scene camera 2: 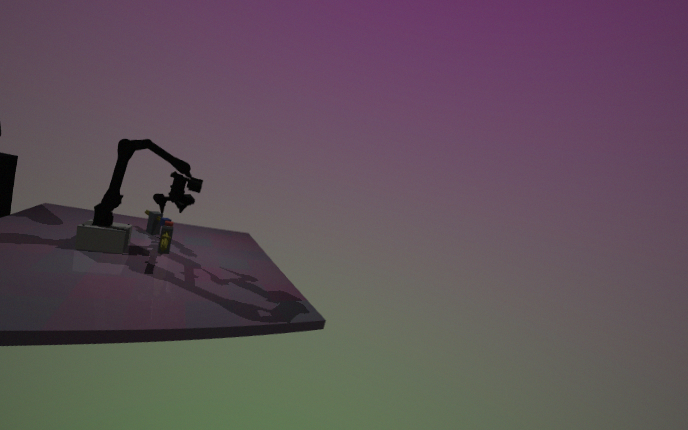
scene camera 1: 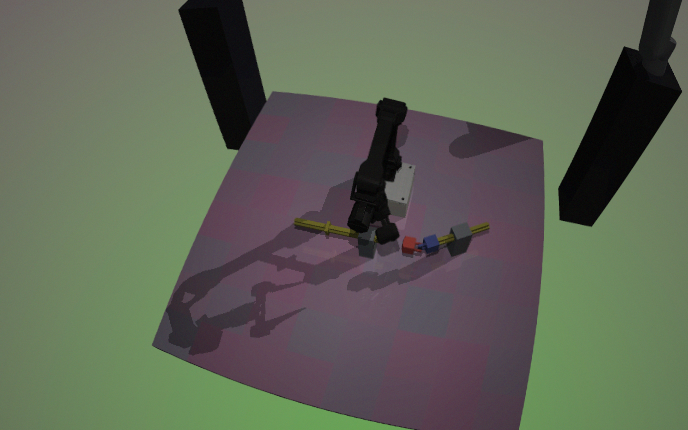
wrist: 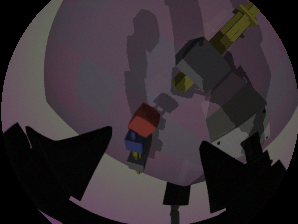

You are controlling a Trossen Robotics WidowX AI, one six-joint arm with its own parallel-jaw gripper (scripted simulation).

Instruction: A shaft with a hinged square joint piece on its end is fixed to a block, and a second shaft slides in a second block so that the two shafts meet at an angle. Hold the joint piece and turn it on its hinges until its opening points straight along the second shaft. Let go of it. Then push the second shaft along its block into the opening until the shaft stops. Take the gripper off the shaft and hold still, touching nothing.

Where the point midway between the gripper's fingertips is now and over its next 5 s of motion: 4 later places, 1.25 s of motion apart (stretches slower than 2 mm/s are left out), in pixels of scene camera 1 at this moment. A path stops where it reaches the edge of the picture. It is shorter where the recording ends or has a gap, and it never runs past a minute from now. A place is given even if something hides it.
My gripper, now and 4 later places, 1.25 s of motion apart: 390,228; 366,229; 312,216; 308,221; 311,228
